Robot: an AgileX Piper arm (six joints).
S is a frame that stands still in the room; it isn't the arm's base.
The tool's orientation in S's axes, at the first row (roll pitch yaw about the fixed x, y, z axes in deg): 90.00 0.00 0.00
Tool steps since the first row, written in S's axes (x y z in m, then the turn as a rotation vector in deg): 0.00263 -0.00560 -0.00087 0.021 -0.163 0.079; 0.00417 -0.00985 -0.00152 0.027 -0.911 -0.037; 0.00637 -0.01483 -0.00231 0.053 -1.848 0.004; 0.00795 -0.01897 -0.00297 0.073 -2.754 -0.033; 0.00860 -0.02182 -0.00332 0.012 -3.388 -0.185; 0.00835 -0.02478 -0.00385 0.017 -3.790 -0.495; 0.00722 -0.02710 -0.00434 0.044 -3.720 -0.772; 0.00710 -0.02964 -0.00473 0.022 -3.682 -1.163; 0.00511 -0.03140 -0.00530 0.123 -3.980 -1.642; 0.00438 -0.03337 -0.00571 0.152 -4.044 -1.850
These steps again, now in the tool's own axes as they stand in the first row. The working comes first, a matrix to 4 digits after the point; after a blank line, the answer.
The tool's axes in the first row as the columns of a matrix, in S's axes (used below as rounded here):
1.0000 0.0000 0.0000
0.0000 0.0000 -1.0000
0.0000 1.0000 0.0000

0.00263 -0.00087 0.00560 0.021 0.079 0.163; 0.00417 -0.00152 0.00985 0.027 -0.037 0.911; 0.00637 -0.00231 0.01483 0.053 0.004 1.848; 0.00795 -0.00297 0.01897 0.073 -0.033 2.754; 0.00860 -0.00332 0.02182 0.012 -0.185 3.388; 0.00835 -0.00385 0.02478 0.017 -0.495 3.790; 0.00722 -0.00434 0.02710 0.044 -0.772 3.720; 0.00710 -0.00473 0.02964 0.022 -1.163 3.682; 0.00511 -0.00530 0.03140 0.123 -1.642 3.980; 0.00438 -0.00571 0.03337 0.152 -1.850 4.044
